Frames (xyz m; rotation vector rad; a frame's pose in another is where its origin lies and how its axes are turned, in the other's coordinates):
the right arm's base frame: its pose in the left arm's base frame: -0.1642 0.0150 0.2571 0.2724 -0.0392 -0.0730
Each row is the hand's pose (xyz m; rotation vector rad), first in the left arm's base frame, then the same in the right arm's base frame.
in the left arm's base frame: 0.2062 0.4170 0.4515 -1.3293 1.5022 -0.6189
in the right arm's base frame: 0.3437 0.4634 0.0616 -1.6044 1.4300 -0.7748
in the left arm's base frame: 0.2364 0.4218 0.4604 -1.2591 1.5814 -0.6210
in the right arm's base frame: 0.3736 0.4724 0.0675 -1.5312 1.5112 -0.7889
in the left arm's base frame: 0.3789 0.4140 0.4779 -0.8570 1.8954 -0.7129
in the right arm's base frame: 0.5168 0.4791 0.0795 -1.1115 1.8163 -0.9290
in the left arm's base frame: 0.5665 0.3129 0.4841 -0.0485 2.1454 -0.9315
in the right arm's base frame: 0.7117 0.3962 0.1034 -0.2802 2.0241 -1.1816
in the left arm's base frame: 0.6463 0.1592 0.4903 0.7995 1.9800 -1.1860
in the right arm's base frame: 0.8033 0.2556 0.1465 0.5645 1.8106 -1.3991
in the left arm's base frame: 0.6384 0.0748 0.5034 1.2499 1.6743 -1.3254
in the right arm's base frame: 0.8023 0.1775 0.1821 1.0013 1.4909 -1.4840
